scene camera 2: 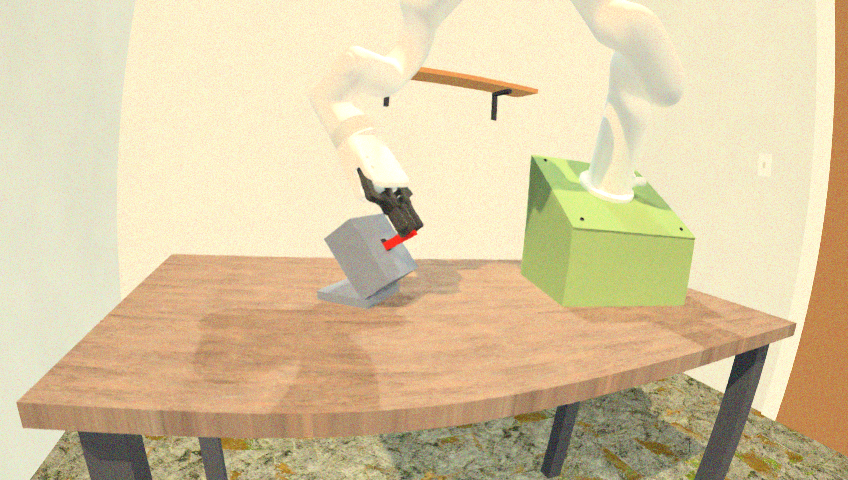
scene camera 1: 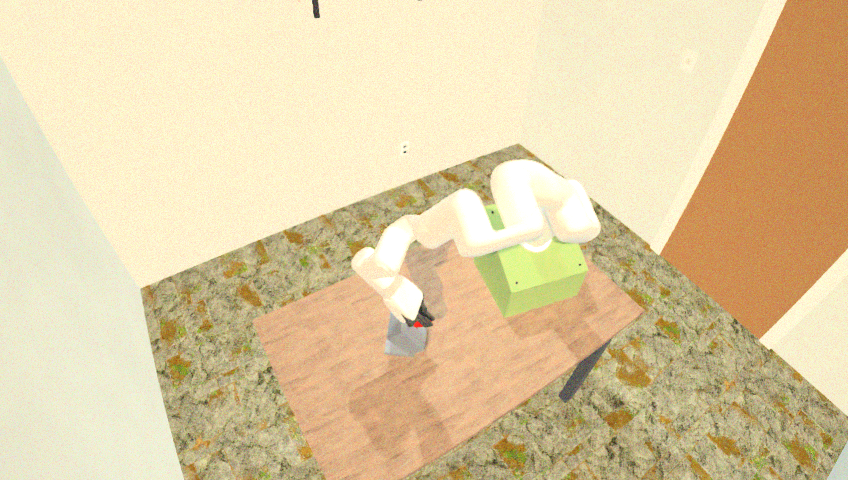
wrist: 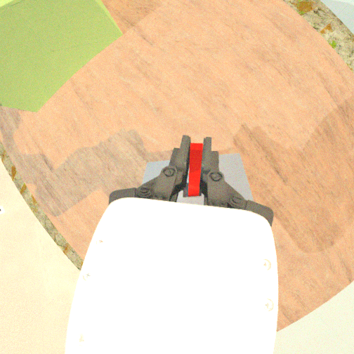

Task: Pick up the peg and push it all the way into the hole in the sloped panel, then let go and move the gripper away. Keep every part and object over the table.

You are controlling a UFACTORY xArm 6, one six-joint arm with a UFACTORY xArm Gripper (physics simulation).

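Frame: origin at the arm's base, x right, y back, z down, level; metres.
Where they show: gripper, fingertip midpoint: (scene camera 2: 412, 232) (scene camera 1: 430, 323); arm's base, link origin: (scene camera 2: 606, 188).
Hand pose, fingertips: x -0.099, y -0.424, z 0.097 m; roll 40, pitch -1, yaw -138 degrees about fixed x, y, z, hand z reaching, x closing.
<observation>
Things, the pixels of their top centre, and the offset from my fingertips. "spot": a spot on its surface instead. Level surfaces: height alone.
- red peg, top centre: (scene camera 2: 394, 224) (scene camera 1: 419, 319) dx +0.022, dy -0.024, dz -0.007 m
- grey sloped panel, top centre: (scene camera 2: 372, 215) (scene camera 1: 406, 314) dx +0.047, dy -0.056, dz -0.017 m
- dark hole, surface spot: (scene camera 2: 384, 242) spot: dx +0.026, dy -0.038, dz +0.021 m
- wooden table, surface height: dz +0.115 m
The red peg (scene camera 1: 418, 324) (scene camera 2: 399, 240) (wrist: 195, 170) is between the fingers of my gripper (scene camera 1: 426, 321) (scene camera 2: 411, 230) (wrist: 196, 147), which is shut on its outer end. The peg slants down toward the grey sloped panel (scene camera 1: 407, 342) (scene camera 2: 363, 255) (wrist: 234, 167), with its lower end at the dark hole (scene camera 2: 383, 241) in the panel's face. A length of the peg still shows between the panel and the fingers. How deep its lower end sits in the hole is hard to tell. The panel stands tilted on its flat grey base on the table.
The wooden table (scene camera 1: 476, 368) (scene camera 2: 476, 356) (wrist: 225, 75) carries the panel. A green box (scene camera 1: 538, 291) (scene camera 2: 624, 273) (wrist: 55, 55) with the arm's base on it stands to the right in both scene views. A wall shelf (scene camera 2: 476, 82) shows behind the arm.
</observation>
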